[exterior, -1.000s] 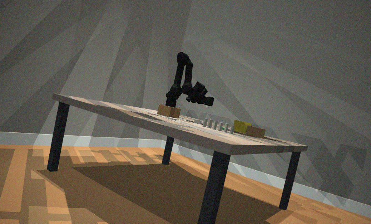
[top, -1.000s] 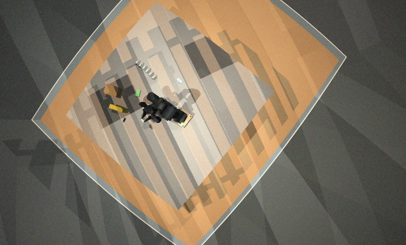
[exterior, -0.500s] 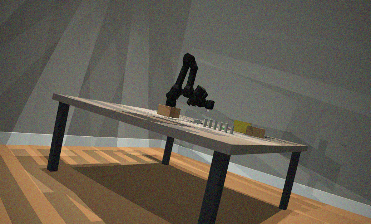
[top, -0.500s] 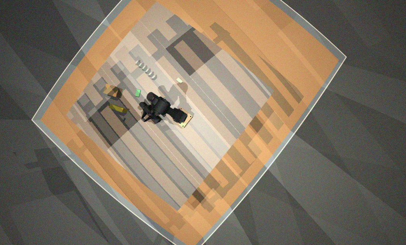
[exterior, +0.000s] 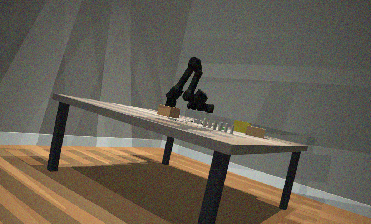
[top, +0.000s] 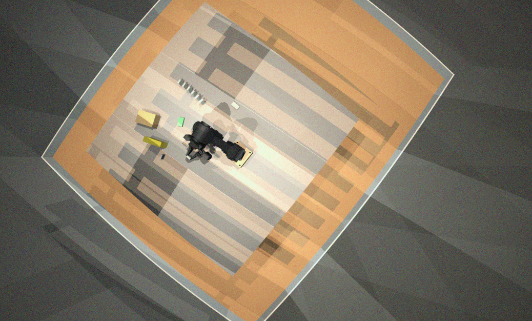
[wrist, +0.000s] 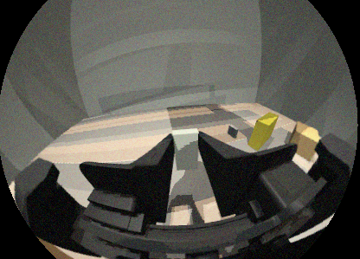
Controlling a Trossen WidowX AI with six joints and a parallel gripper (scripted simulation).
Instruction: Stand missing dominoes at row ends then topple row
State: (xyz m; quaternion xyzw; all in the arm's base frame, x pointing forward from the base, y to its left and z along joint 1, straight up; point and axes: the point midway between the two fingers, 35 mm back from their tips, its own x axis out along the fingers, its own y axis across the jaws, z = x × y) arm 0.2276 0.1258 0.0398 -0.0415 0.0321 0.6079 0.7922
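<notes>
The small dark piece is 190 mm ahead of my gripper tip, 90 mm to the left of it and 90 mm below it. The rest, counted from my gripper tip: yellow block: 260 mm ahead, 30 mm to the left, 70 mm below; brown box: 380 mm ahead, 70 mm to the right, 80 mm below; green block: 190 mm ahead, 160 mm to the right, 100 mm below.
</notes>
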